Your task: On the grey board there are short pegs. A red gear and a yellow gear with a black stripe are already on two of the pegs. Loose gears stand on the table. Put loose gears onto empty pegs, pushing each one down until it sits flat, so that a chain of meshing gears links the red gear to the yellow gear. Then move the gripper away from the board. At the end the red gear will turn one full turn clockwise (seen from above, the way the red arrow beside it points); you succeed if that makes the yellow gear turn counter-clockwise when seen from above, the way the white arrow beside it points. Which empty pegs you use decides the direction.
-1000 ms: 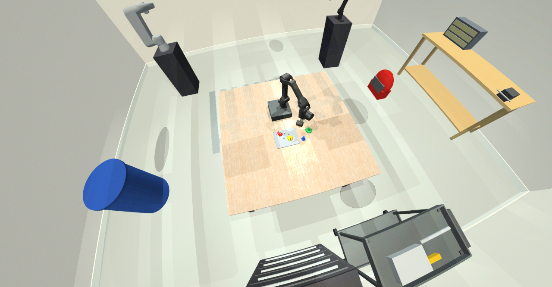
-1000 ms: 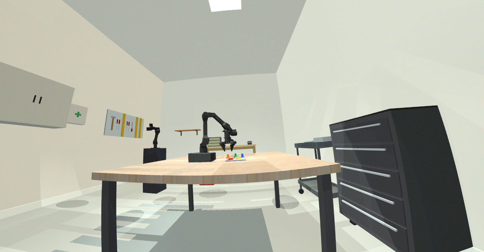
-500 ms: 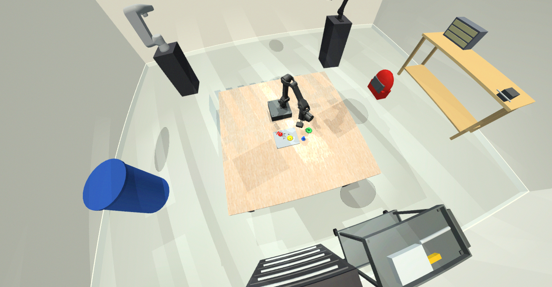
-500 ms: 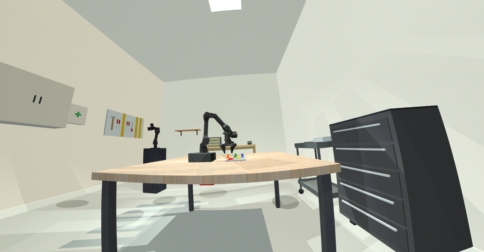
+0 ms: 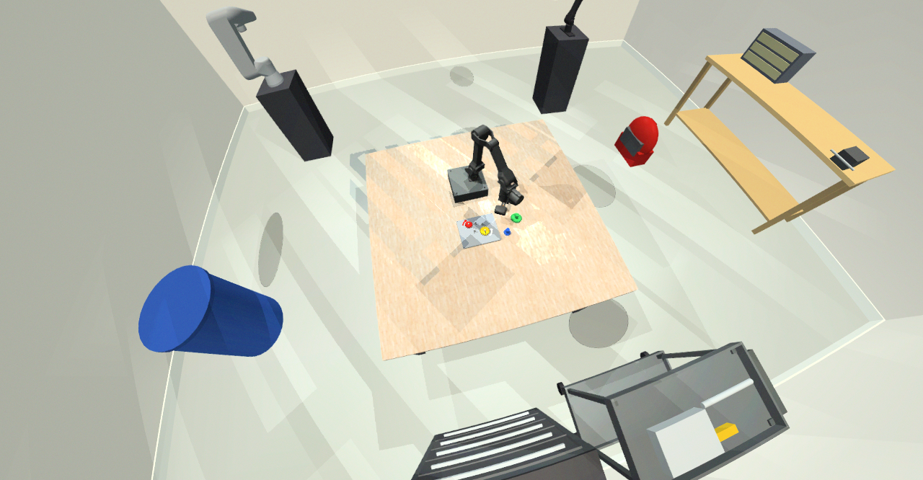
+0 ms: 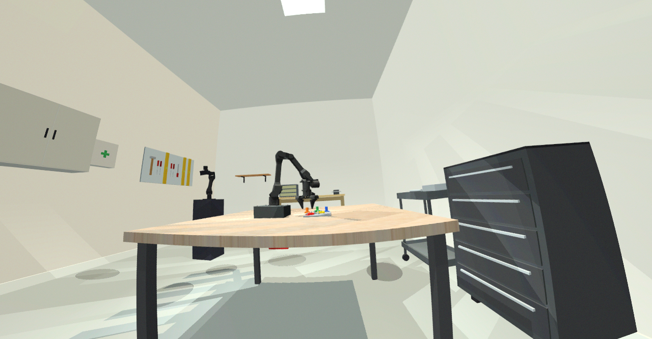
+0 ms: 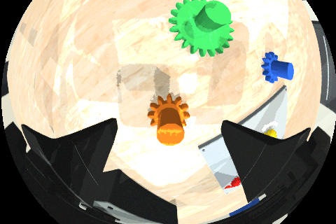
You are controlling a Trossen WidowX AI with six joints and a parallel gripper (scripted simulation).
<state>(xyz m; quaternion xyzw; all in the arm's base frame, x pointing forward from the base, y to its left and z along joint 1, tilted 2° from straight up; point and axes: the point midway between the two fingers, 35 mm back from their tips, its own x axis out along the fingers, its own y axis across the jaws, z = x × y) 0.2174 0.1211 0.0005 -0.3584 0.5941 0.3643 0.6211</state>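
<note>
Now: gripper tip 200 mm to the left of the red gear, 60 mm short of it and 10 mm above it. The rest, counted from my gripper tip: orange gear: 10 mm below; green gear: 70 mm ahead, 60 mm to the left, 10 mm below; blue gear: 140 mm ahead, 10 mm to the right, 10 mm below.
</note>
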